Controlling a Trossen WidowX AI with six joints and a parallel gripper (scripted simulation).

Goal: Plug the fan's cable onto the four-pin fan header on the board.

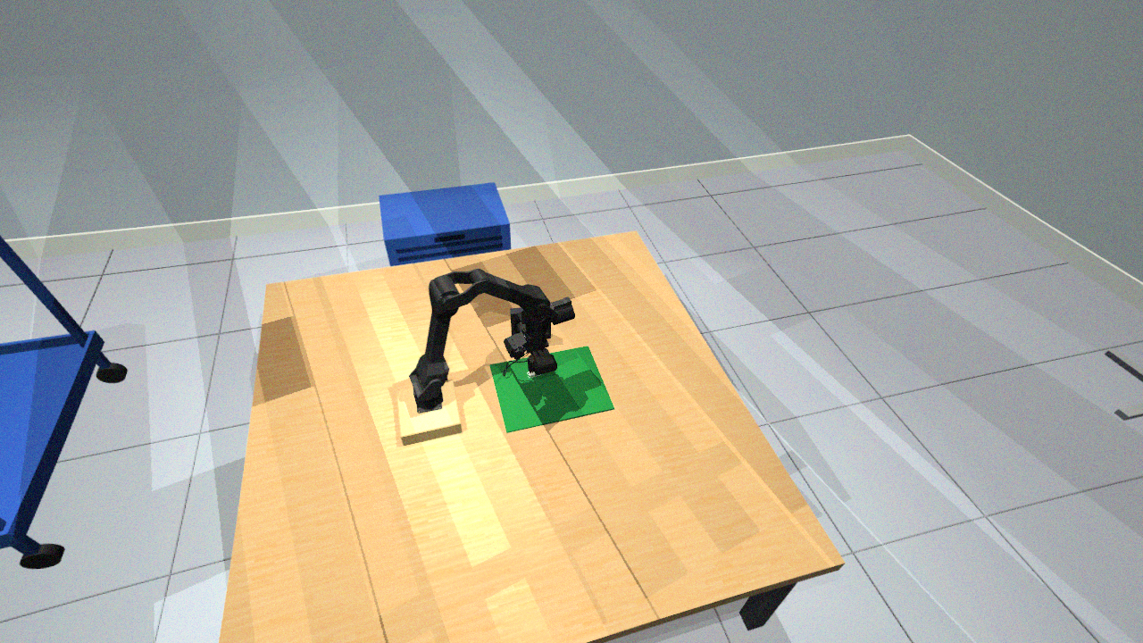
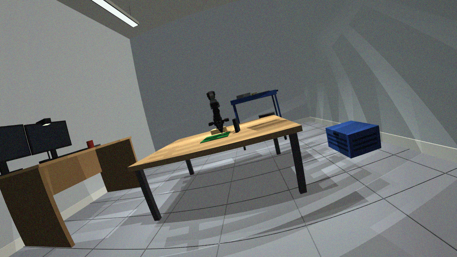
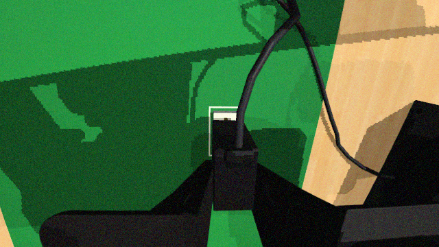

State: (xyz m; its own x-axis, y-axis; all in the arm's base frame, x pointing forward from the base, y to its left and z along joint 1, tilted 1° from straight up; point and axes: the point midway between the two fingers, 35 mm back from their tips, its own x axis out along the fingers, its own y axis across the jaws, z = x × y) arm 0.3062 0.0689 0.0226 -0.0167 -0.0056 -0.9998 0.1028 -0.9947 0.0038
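The black fan plug lies 10 mm behind my gripper tip and 10 mm above it. Round my gripper tip: white four-pin header (10 mm behind, 40 mm below); black fan (10 mm ahead, 140 mm to the left, 20 mm above); green board (30 mm ahead, 50 mm to the right, 50 mm below).
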